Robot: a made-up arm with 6 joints. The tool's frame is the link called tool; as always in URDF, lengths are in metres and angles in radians.
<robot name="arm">
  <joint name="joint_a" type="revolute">
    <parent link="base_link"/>
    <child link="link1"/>
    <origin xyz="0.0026 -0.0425 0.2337"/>
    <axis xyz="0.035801 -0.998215 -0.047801"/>
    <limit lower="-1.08" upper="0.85"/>
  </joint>
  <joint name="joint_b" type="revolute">
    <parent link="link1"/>
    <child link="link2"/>
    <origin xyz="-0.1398 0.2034 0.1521"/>
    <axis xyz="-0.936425 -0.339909 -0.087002"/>
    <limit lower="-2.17" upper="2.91"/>
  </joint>
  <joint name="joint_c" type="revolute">
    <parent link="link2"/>
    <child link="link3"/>
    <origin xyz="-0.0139 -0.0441 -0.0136"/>
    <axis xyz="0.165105 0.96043 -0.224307"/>
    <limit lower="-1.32" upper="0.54"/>
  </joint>
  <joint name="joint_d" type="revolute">
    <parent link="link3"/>
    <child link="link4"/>
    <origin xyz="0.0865 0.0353 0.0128"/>
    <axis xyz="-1 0 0"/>
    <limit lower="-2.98" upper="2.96"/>
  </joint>
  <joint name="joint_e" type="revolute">
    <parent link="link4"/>
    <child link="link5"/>
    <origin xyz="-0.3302 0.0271 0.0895"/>
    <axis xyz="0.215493 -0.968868 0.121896"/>
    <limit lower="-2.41" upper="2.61"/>
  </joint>
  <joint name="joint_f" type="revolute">
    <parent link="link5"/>
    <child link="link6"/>
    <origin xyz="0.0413 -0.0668 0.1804"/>
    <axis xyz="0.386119 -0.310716 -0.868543"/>
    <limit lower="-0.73" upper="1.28"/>
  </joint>
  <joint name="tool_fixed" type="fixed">
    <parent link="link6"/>
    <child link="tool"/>
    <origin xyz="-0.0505 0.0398 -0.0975" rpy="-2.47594 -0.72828 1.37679"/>
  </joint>
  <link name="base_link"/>
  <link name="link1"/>
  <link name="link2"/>
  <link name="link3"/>
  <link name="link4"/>
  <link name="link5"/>
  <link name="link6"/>
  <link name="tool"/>
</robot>
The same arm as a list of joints. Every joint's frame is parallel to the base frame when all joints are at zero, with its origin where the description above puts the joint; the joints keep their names.
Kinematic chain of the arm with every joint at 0, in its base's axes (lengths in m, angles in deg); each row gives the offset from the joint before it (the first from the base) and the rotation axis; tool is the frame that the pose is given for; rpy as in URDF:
joint_a: xyz 0.0026 -0.0425 0.2337 axis 0.035801 -0.998215 -0.047801
joint_b: xyz -0.1398 0.2034 0.1521 axis -0.936425 -0.339909 -0.087002
joint_c: xyz -0.0139 -0.0441 -0.0136 axis 0.165105 0.96043 -0.224307
joint_d: xyz 0.0865 0.0353 0.0128 axis -x
joint_e: xyz -0.3302 0.0271 0.0895 axis 0.215493 -0.968868 0.121896
joint_f: xyz 0.0413 -0.0668 0.1804 axis 0.386119 -0.310716 -0.868543
tool: xyz -0.0505 0.0398 -0.0975 rpy -141.86 -41.73 78.88
Joint limits (deg, base to tool): -61.88..48.7 -124.33..166.73 -75.63..30.94 -170.74..169.6 -138.08..149.54 -41.83..73.34

